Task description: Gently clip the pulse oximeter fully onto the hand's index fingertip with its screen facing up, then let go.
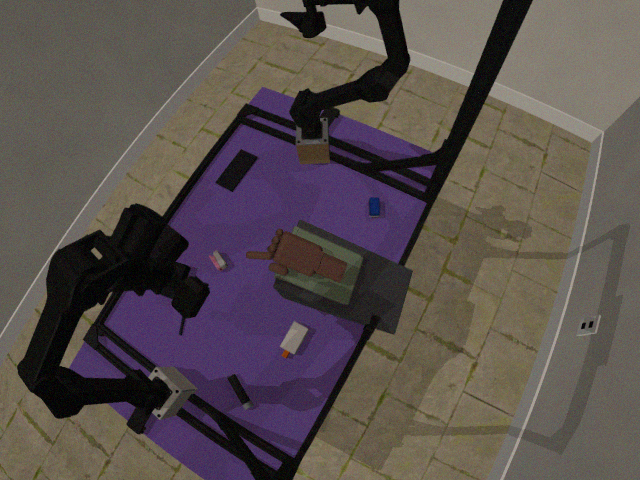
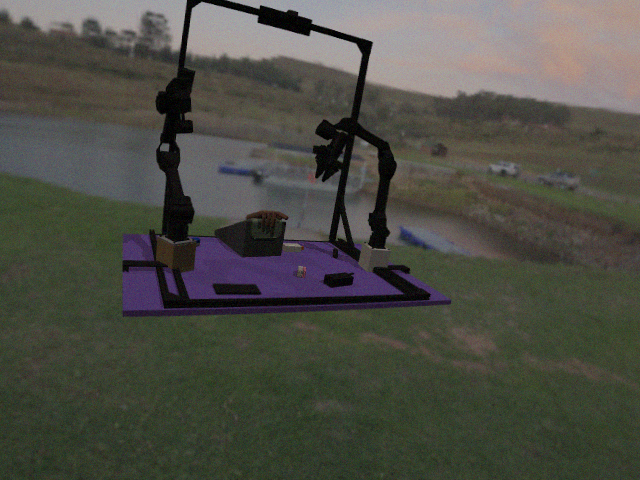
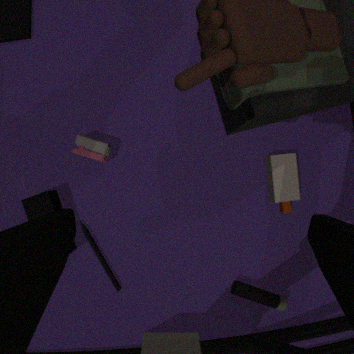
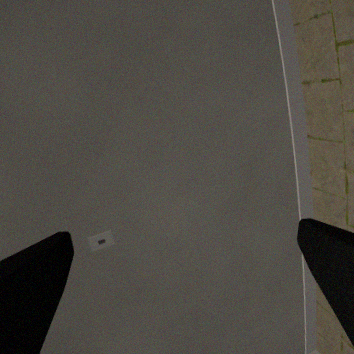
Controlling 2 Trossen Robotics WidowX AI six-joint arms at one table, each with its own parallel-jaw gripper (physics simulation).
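Frame: origin at the left arm's base, x ahead, y left, z up, level; millimetres.
Where they show: left gripper, fingertip midpoint: (image 1: 190, 272) (image 2: 319, 179) (image 3: 194, 223); right gripper, fingertip midpoint: (image 2: 184, 113) (image 4: 186, 236); left arm's base, origin of the base link: (image 1: 157, 393) (image 2: 376, 246); right arm's base, origin of the base link: (image 1: 311, 130) (image 2: 177, 238).
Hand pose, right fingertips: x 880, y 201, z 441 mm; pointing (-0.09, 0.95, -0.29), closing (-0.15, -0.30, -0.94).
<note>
Things, the pixels of their top centre, and the offset from my right fingertips. "pt": a spot on its surface instead.
- pulse oximeter, middle of its top: (image 3: 88, 147) (image 1: 216, 259) (image 2: 302, 268) 500 mm back, 61 mm right, 515 mm down
- white box with an orange tip, middle of its top: (image 3: 285, 183) (image 1: 292, 340) (image 2: 293, 244) 551 mm back, 388 mm right, 519 mm down
- black cylinder, middle of its top: (image 3: 261, 298) (image 1: 238, 392) 753 mm back, 355 mm right, 519 mm down
- thin pen, middle of its top: (image 3: 98, 255) 685 mm back, 73 mm right, 538 mm down
- black block, middle of its top: (image 3: 44, 226) (image 1: 172, 279) (image 2: 339, 275) 631 mm back, 11 mm left, 511 mm down
- flat black pad, middle of its top: (image 2: 236, 288) (image 1: 236, 169) 224 mm back, 111 mm left, 539 mm down
- blue item, middle of its top: (image 1: 374, 205) 89 mm back, 349 mm right, 514 mm down
- dark wedge, surface spot: (image 1: 385, 294) pt 303 mm back, 522 mm right, 499 mm down
The pulse oximeter (image 1: 218, 260) (image 2: 301, 271) (image 3: 92, 146), a small white and pink clip, lies on the purple table, apart from the hand; its screen cannot be made out. The brown hand (image 1: 297, 252) (image 2: 267, 217) (image 3: 265, 32) rests on a green pad on a dark wedge. Its index finger (image 1: 256, 254) (image 3: 205, 71) sticks out past the wedge edge, with a bare tip. My left gripper (image 2: 326, 173) (image 3: 194, 223) is open and empty, high above the table. My right gripper (image 4: 186, 236) is open and empty, raised and facing a grey wall.
A white box with an orange tip (image 1: 294, 337) (image 3: 285, 177), a black cylinder (image 1: 239, 391) (image 3: 256, 294), a thin pen (image 3: 102, 257), a black block (image 2: 338, 279) (image 3: 42, 205), a flat black pad (image 1: 236, 170) and a blue item (image 1: 374, 206) lie around the table. The dark wedge (image 1: 385, 294) overhangs one edge.
</note>
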